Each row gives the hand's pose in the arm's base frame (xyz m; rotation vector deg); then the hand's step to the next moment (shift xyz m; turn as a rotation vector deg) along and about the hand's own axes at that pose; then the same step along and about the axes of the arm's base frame.
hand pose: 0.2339 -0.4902 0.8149 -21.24 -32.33 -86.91
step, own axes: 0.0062 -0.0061 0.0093 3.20 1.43 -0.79
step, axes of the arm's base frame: -0.0074 -0.0001 0.0104 1.40 -3.04 1.31
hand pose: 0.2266 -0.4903 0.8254 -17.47 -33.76 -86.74
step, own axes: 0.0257 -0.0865 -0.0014 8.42 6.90 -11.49
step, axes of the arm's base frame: -0.0860 -0.0272 -0.0020 8.39 -12.88 -3.79
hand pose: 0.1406 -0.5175 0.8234 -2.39 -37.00 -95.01
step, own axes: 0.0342 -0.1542 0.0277 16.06 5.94 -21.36
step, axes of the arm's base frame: -0.1583 -0.0114 -0.0231 9.17 -23.97 -9.54
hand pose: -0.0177 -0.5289 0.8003 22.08 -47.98 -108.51
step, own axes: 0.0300 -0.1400 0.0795 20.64 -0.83 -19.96
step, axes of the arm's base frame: -0.1536 0.0419 -0.0383 1.74 -25.64 -12.84
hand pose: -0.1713 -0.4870 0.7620 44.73 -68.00 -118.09
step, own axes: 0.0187 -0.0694 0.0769 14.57 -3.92 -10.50
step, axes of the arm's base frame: -0.0846 0.0533 -0.0329 -2.20 -14.91 -10.52
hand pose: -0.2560 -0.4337 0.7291 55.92 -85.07 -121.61
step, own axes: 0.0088 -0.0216 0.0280 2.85 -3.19 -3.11
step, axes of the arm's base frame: -0.0243 0.0211 -0.0171 0.54 -2.71 -4.51
